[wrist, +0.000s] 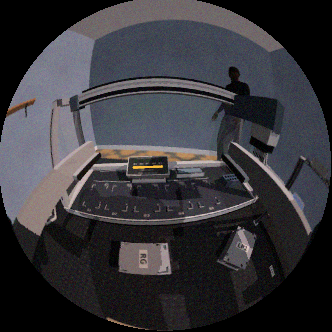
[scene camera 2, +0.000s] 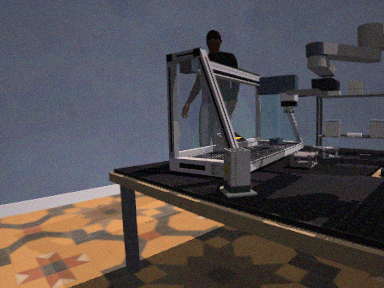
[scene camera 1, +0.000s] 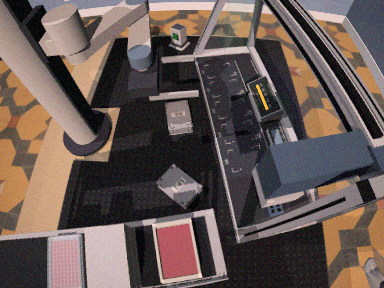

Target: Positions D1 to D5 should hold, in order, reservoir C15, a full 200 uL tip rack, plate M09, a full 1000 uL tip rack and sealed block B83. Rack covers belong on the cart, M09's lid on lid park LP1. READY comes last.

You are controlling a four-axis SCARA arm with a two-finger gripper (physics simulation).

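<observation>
My gripper (scene camera 1: 197, 76) (wrist: 159, 146) is open and empty, high over the table, its fingers pointing towards the deck. The deck (wrist: 165, 220) has positions D1 to D5 along its near edge; no labware shows on them. Lid park LP1 (scene camera 1: 180, 186) (wrist: 239, 248) lies turned at an angle on the table, with no lid on it. A pink tip rack (scene camera 1: 65, 260) and a pale-rimmed red block or plate (scene camera 1: 176, 250) sit in light-framed bays at the bottom of scene camera 1. Reservoir C15, plate M09 and block B83 cannot be told by label.
The RG stand (scene camera 1: 178, 117) (scene camera 2: 304, 159) (wrist: 145, 258) is on the table before the deck. A dark blue head (scene camera 1: 320, 160) (wrist: 257, 112) hangs from the gantry. A display with a yellow bar (scene camera 1: 265, 97) (wrist: 147, 167) stands behind. A small device (scene camera 1: 178, 37) (scene camera 2: 237, 172) and a person (scene camera 2: 214, 55) (wrist: 234, 95) show.
</observation>
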